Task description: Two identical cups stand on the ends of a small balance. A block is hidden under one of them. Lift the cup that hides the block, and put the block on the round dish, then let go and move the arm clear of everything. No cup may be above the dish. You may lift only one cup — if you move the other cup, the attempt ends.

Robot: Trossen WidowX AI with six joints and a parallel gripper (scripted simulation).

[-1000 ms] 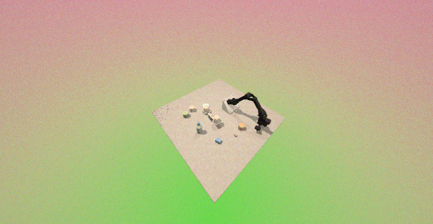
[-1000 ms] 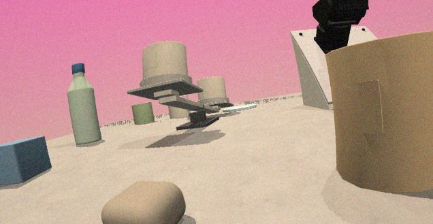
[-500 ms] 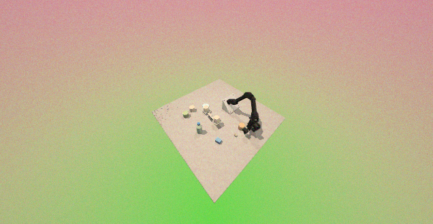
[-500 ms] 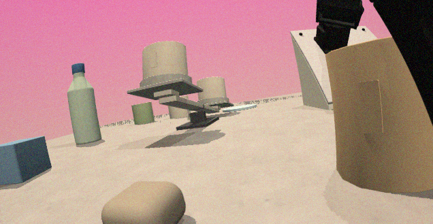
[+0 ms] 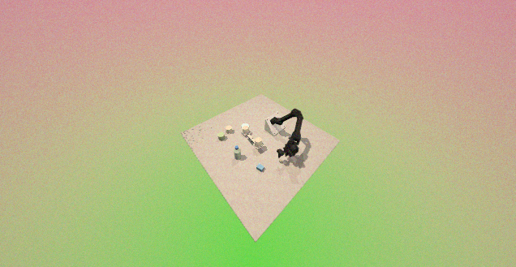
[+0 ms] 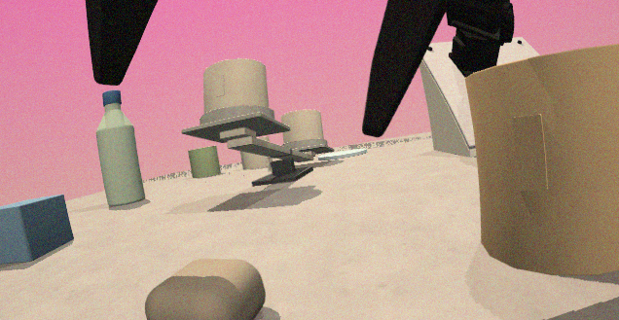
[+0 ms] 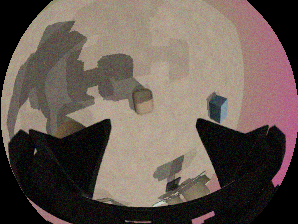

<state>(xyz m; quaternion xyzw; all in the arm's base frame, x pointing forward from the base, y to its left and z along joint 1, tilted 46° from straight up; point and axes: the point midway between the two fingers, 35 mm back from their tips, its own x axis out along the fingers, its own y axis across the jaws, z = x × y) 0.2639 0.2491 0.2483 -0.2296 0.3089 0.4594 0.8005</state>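
My gripper tip is 60 mm above the tan rounded lump and 10 mm short of it. Also, from my gripper tip: blue box (210 mm ahead, 90 mm to the right, 50 mm below); then pale-green bottle (330 mm to the right, 270 mm ahead, 50 mm above); then balance (380 mm to the right, 30 mm below, 30 mm ahead).
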